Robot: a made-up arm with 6 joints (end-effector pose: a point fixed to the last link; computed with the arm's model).
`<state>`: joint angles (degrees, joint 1 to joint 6).
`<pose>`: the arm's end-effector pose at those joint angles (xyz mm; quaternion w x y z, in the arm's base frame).
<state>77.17 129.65 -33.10 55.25 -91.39 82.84</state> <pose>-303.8 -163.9 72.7 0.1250 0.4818 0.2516 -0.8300</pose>
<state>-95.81 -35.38 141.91 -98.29 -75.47 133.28</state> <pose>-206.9 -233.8 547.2 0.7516 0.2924 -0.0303 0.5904</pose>
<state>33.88 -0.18 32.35 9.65 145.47 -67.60</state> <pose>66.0 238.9 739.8 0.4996 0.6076 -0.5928 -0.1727</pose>
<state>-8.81 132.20 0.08 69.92 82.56 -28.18</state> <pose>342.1 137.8 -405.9 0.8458 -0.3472 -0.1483 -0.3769</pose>
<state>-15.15 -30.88 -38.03 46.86 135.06 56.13</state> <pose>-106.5 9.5 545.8 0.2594 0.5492 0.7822 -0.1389</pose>
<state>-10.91 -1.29 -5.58 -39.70 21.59 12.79</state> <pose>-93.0 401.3 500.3 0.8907 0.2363 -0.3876 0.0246</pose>
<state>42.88 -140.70 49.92 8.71 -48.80 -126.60</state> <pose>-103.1 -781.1 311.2 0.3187 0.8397 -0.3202 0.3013</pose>
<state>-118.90 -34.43 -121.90 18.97 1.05 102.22</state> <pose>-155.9 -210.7 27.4 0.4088 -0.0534 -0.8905 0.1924</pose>
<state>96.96 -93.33 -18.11 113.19 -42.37 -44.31</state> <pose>462.2 -898.0 235.0 0.0097 0.8351 0.2675 0.4806</pose>
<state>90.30 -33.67 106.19 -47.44 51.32 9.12</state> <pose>291.3 -331.5 -379.9 0.6398 -0.4061 0.1621 -0.6321</pose>
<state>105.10 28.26 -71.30 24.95 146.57 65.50</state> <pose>172.4 159.7 353.7 0.4356 0.1953 -0.7771 0.4101</pose>
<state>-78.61 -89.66 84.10 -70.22 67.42 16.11</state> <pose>-125.5 -408.2 687.1 0.1640 0.8645 -0.4413 -0.1758</pose>
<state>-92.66 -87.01 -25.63 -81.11 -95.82 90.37</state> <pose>-287.2 -503.5 48.4 0.0191 0.8271 -0.0867 -0.5550</pose>
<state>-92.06 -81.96 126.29 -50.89 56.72 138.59</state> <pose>273.0 -128.7 173.4 0.2522 -0.6184 -0.5867 0.4581</pose>
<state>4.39 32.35 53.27 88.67 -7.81 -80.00</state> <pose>412.4 533.0 800.1 0.8145 0.4099 0.3989 0.0978</pose>
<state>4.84 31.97 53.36 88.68 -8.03 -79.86</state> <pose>418.2 529.1 800.6 0.8113 0.4124 0.4030 0.0968</pose>
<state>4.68 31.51 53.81 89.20 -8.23 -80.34</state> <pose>420.4 518.3 813.0 0.8083 0.4215 0.3987 0.1001</pose>
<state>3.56 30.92 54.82 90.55 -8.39 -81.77</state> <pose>415.8 495.6 843.7 0.8051 0.4411 0.3809 0.1101</pose>
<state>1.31 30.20 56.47 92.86 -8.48 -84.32</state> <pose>399.4 457.8 894.4 0.8006 0.4717 0.3462 0.1289</pose>
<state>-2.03 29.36 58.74 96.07 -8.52 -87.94</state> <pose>364.8 403.0 960.8 0.7925 0.5107 0.2938 0.1574</pose>
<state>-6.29 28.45 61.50 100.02 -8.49 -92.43</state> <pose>306.3 331.7 1033.5 0.7779 0.5532 0.2251 0.1955</pose>
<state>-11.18 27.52 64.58 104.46 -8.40 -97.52</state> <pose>222.4 247.7 1099.5 0.7542 0.5935 0.1438 0.2414</pose>
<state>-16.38 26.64 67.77 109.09 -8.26 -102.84</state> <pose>118.1 157.7 1146.7 0.7208 0.6265 0.0562 0.2914</pose>
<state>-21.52 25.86 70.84 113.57 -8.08 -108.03</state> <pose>4.9 70.5 1167.9 0.6794 0.6490 -0.0302 0.3410</pose>
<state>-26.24 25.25 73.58 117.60 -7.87 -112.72</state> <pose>-103.0 -5.5 1164.6 0.6347 0.6610 -0.1081 0.3855</pose>
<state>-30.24 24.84 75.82 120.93 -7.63 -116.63</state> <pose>-194.0 -65.0 1145.1 0.5925 0.6645 -0.1720 0.4216</pose>
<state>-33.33 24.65 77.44 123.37 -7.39 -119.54</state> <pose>-262.1 -105.1 1120.7 0.5588 0.6627 -0.2190 0.4479</pose>
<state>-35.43 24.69 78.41 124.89 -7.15 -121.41</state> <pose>-306.2 -126.5 1100.4 0.5370 0.6587 -0.2490 0.4645</pose>
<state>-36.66 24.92 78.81 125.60 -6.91 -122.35</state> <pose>-330.3 -132.7 1088.3 0.5272 0.6544 -0.2647 0.4730</pose>
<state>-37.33 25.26 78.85 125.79 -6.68 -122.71</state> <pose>-342.2 -129.6 1082.5 0.5255 0.6504 -0.2716 0.4766</pose>
